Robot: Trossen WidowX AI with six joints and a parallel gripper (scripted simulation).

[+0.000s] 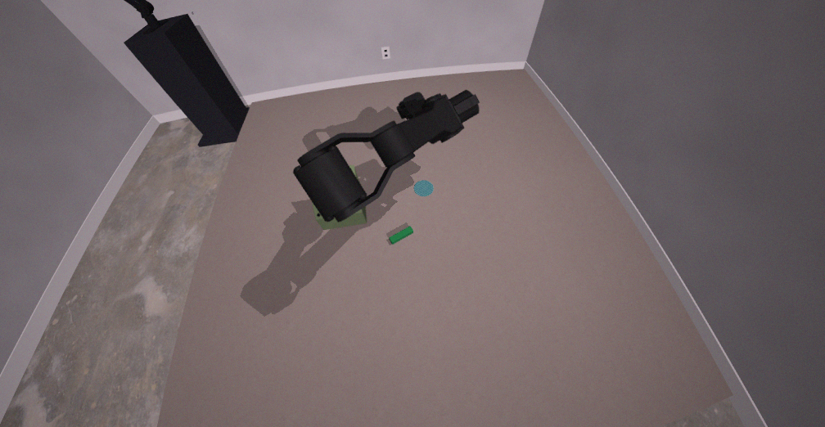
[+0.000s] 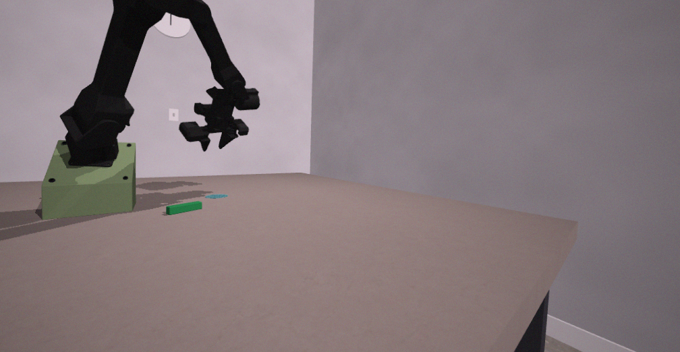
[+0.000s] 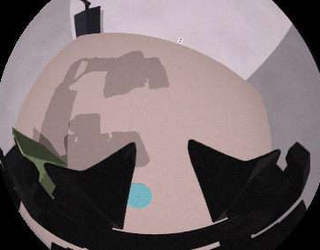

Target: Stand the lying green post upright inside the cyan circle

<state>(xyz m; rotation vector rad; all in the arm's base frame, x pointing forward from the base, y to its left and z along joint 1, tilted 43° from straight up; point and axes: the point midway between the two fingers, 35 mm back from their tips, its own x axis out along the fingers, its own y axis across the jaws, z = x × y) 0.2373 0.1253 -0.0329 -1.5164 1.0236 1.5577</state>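
Now: the green post 22 cm to the right of my hand, 16 cm below it and 8 cm behind it. From my hand the other things lie so: cyan circle 16 cm below, 7 cm to the right.
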